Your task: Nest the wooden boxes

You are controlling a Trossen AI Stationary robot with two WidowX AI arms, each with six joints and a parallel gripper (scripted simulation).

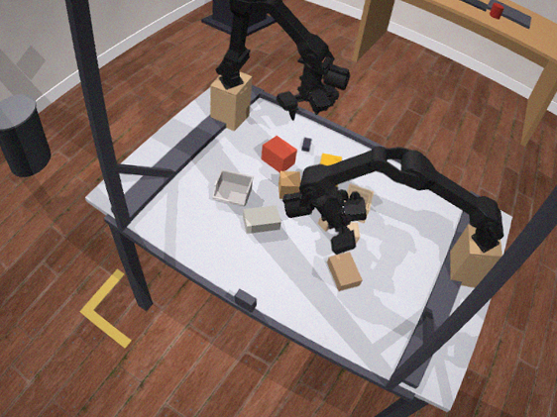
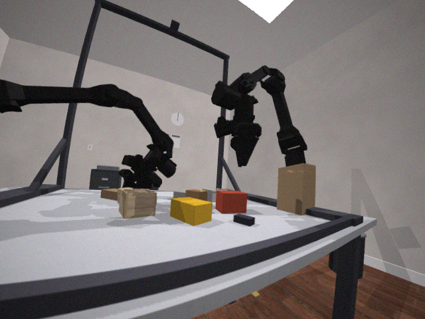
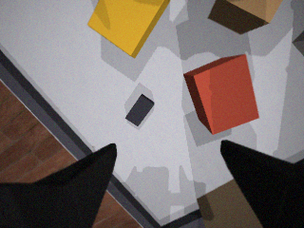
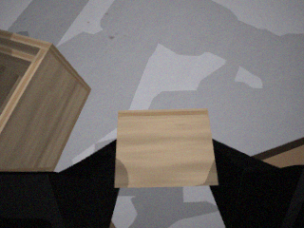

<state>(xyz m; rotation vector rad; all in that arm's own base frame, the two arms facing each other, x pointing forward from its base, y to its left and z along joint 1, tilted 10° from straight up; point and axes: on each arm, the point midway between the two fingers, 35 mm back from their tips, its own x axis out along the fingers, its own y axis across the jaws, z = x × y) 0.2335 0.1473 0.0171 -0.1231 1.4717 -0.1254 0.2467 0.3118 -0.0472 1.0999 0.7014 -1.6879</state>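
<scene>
My right gripper is now 90 mm past the flat tan block, 60 mm to the left of it and 30 mm above it. From my right hand the other things lie so: red block (110 mm ahead, 330 mm to the left, 20 mm below); tan cube (30 mm ahead, 230 mm to the left, 20 mm below); grey block (110 mm behind, 210 mm to the left, 30 mm below).
</scene>
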